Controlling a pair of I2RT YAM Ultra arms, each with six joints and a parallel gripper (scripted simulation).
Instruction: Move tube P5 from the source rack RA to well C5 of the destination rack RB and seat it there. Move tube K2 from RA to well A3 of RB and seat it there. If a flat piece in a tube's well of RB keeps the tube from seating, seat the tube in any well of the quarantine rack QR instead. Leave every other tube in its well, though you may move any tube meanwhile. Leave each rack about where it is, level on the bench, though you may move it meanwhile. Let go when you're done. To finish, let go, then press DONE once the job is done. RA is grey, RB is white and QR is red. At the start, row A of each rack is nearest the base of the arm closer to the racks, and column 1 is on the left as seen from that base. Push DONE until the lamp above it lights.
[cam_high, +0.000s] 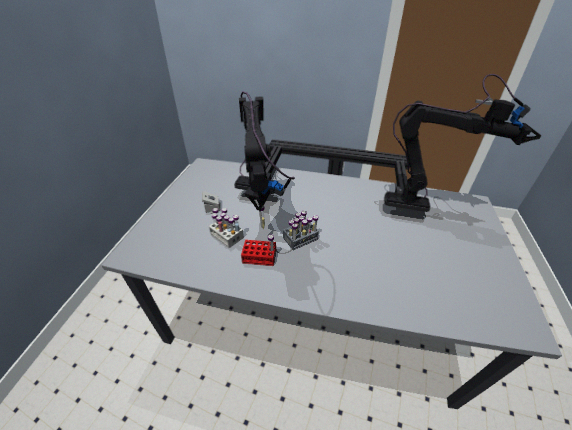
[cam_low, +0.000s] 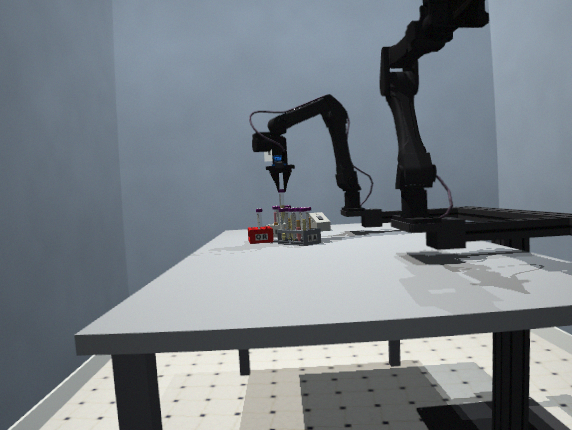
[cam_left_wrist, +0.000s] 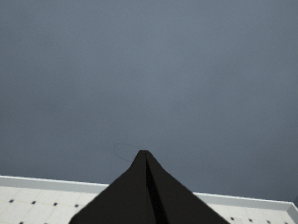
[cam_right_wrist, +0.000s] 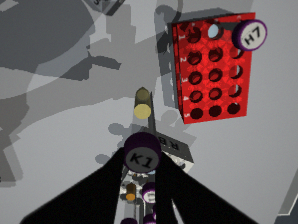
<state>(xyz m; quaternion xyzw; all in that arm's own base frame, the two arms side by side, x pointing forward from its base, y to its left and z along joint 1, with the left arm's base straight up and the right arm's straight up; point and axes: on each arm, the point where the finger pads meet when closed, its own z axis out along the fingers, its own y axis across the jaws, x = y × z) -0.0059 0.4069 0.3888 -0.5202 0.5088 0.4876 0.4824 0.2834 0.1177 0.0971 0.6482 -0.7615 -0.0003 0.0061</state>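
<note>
My right hand is 90 mm short of the red rack QR, 10 mm to the right of it and 160 mm above it. From my right hand the other things lie so: grey rack RA: 40 mm behind, 160 mm to the left, 160 mm below; pale box: 180 mm behind, 300 mm to the right, 140 mm below; white rack RB: 160 mm to the right, 160 mm below.
</note>
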